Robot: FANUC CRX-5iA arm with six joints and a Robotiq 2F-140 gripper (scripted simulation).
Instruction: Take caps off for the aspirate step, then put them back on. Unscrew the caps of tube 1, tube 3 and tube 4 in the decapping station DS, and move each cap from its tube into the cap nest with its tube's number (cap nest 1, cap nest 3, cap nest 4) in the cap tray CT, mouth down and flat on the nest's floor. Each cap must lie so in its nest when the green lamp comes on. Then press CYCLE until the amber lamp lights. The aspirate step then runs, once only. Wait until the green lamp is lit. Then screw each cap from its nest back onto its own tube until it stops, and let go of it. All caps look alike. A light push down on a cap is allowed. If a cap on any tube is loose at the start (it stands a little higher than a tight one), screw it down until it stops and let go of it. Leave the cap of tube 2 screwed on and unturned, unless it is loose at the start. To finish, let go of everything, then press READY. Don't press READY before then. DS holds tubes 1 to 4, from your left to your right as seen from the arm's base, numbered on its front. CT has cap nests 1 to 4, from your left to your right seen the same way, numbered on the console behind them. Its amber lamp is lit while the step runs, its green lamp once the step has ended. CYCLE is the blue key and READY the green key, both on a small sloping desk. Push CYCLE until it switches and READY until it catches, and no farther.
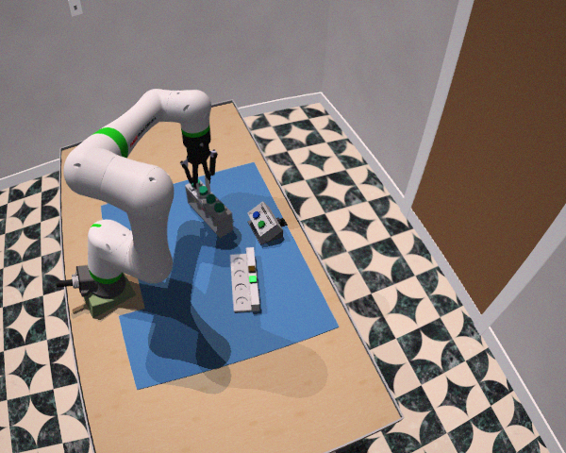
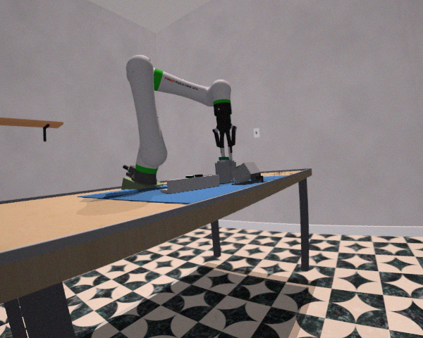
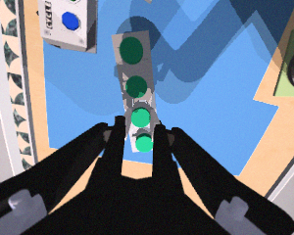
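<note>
My hand is 150 mm short of the green ready key, 190 mm to the left of it and 70 mm above it. Round my hand: sloping key desk (170 mm ahead, 170 mm to the right, 90 mm below); then blue cycle key (150 mm ahead, 140 mm to the right, 70 mm below).
</note>
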